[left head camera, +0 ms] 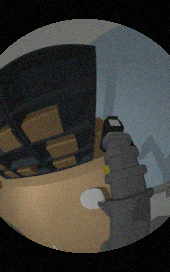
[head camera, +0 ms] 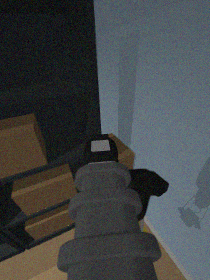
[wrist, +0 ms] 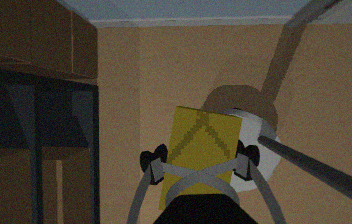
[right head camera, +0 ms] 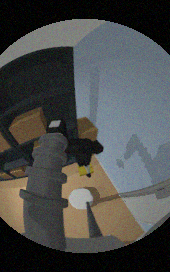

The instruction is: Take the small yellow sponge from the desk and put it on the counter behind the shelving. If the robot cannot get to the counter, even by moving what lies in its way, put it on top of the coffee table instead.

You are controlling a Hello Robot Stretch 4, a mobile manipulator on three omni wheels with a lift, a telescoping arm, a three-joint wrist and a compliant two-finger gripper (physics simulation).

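Pixels of known places: gripper, fingertip midpoint: (wrist: 197, 153) (right head camera: 85, 170); robot's base, origin of the base link: (left head camera: 91, 197) (right head camera: 81, 197).
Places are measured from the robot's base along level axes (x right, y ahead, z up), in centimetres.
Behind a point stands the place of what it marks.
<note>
The yellow sponge (wrist: 200, 135) @(y 27.6, x 11.6, z 103.3 cm) (left head camera: 106, 169) @(y 25.6, x 5.7, z 103.2 cm) is held between the two fingertips of my gripper (wrist: 197, 153) @(y 26.7, x 8.9, z 98.6 cm) (right head camera: 86, 169) @(y 26.7, x 8.9, z 98.6 cm), which is shut on it above the floor. In the head camera a sliver of the sponge shows past the arm. The dark shelving (head camera: 60, 65) @(y 122.5, x -26.0, z 152.6 cm) (left head camera: 77, 75) @(y 125.2, x -18.9, z 156.9 cm) (right head camera: 55, 75) @(y 122.3, x -26.5, z 160.7 cm) (wrist: 94, 150) @(y 71.0, x -32.7, z 3.6 cm) stands ahead and to the left, with its right end near the blue wall. The gripper is apart from it, to its right in the wrist view. The counter and the coffee table do not show.
Brown boxes (head camera: 123, 151) @(y 101.3, x 22.8, z 78.2 cm) (right head camera: 87, 128) @(y 99.0, x 17.0, z 78.2 cm) (wrist: 84, 50) @(y 91.4, x 17.9, z 13.3 cm) stand between the shelving's end and the blue wall (head camera: 160, 90) @(y 85.1, x 40.2, z 137.0 cm) (right head camera: 125, 90) @(y 69.0, x 46.5, z 145.5 cm). More boxes (head camera: 45, 190) (left head camera: 42, 122) sit on the shelves. A white round disc (left head camera: 92, 198) @(y -0.2, x 0.5, z 18.7 cm) (right head camera: 80, 198) @(y -0.1, x 0.0, z 18.7 cm) (wrist: 260, 155) @(y -10.0, x 2.8, z 18.6 cm) is below the gripper.
</note>
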